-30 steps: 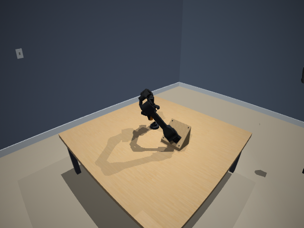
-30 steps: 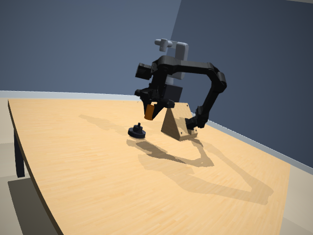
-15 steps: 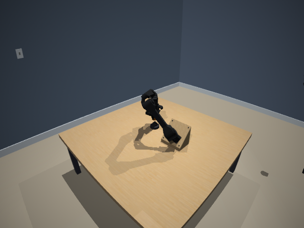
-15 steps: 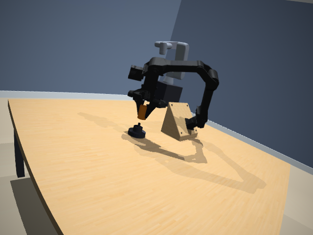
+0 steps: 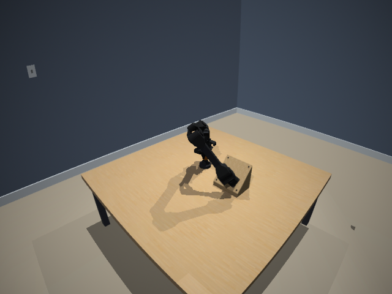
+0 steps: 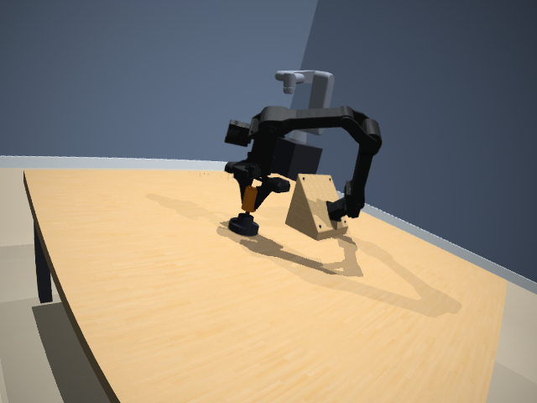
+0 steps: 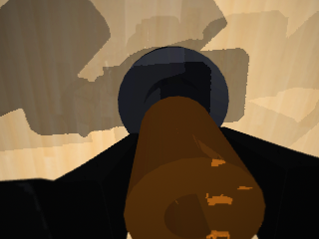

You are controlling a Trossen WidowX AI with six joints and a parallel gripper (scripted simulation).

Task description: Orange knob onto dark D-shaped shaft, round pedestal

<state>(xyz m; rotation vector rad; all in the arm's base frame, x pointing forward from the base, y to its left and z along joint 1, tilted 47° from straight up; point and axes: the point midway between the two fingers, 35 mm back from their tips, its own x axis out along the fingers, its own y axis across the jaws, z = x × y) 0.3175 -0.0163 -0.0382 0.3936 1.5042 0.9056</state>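
Now: the orange knob 2 cm above my gripper tip. Also, from my gripper tip: dark round pedestal 4 cm below.
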